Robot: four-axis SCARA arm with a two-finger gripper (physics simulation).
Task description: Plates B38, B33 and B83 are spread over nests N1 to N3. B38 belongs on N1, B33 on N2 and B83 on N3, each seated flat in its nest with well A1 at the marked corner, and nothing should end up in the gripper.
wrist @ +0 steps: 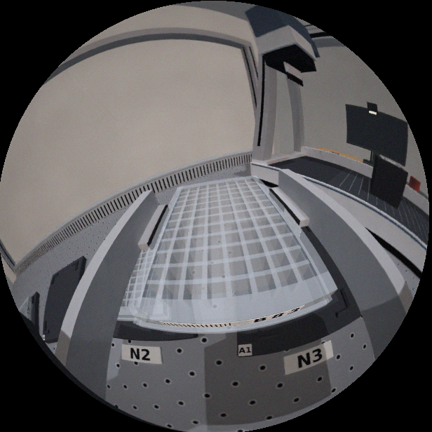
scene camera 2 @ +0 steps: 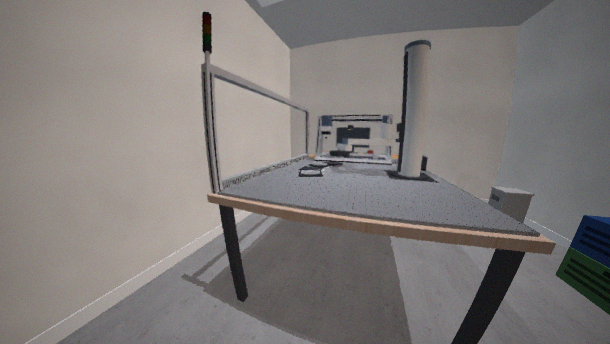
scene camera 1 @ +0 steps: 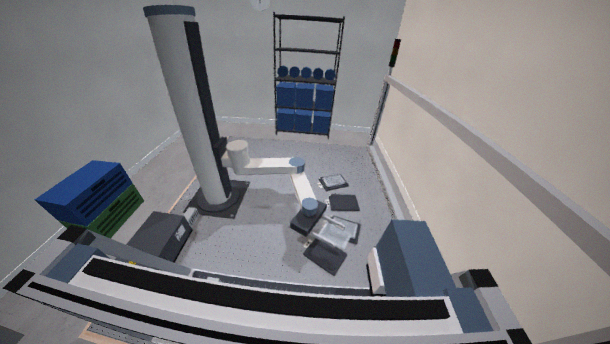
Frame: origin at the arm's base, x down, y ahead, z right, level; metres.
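Where they show: gripper, fingertip midpoint: (scene camera 2: pixel 326 155) (scene camera 1: pixel 340 236); arm's base at its link origin: (scene camera 2: pixel 408 177) (scene camera 1: pixel 219 197).
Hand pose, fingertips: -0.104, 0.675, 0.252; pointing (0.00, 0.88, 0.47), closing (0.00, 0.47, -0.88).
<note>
Things, the pixels of their top centre, and the offset from my fingertips, as dx, dy, dz. "spot": a spot on its surface instead.
- Nest N3 at its top centre: (scene camera 1: pixel 325 253) +0.076, -0.055, +0.045
- Nest N2 at a spot on its surface: (scene camera 1: pixel 355 232) spot: +0.065, +0.093, -0.071
- Nest N1 at a spot on its surface: (scene camera 1: pixel 327 186) spot: +0.074, -0.036, -0.402
- clear plate at its top centre: (scene camera 1: pixel 334 179) (scene camera 2: pixel 310 171) +0.065, +0.006, -0.463
- empty dark OUT nest at its top centre: (scene camera 1: pixel 344 201) +0.076, +0.058, -0.288
- blue-grey box at a spot on its surface: (scene camera 1: pixel 412 257) spot: -0.396, +0.040, +0.300
My gripper (scene camera 1: pixel 332 229) (wrist: pixel 216 188) is shut on a clear gridded plate, B83 (wrist: pixel 227 250) (scene camera 1: pixel 329 239), gripping its long sides above the deck. Its front label is partly readable. It hangs level over the area between nests N2 and N3. Nest N3 (scene camera 1: pixel 325 258) (wrist: pixel 300 339) is dark, and its surface shows bare in scene camera 1. Nest N2 (scene camera 1: pixel 356 232) (wrist: pixel 155 332) carries another clear plate (wrist: pixel 132 287), partly hidden by the held plate and left finger. Nest N1 (scene camera 1: pixel 327 186) at the back holds a clear plate (scene camera 1: pixel 334 180). Its label is unreadable.
The empty dark OUT nest (scene camera 1: pixel 343 202) (wrist: pixel 65 295) stands between N1 and N2. A blue-grey box (scene camera 1: pixel 412 257) stands to the right of N3. The arm's column (scene camera 1: pixel 185 110) (scene camera 2: pixel 417 110) rises at the left in scene camera 1. A framed panel runs along one side.
</note>
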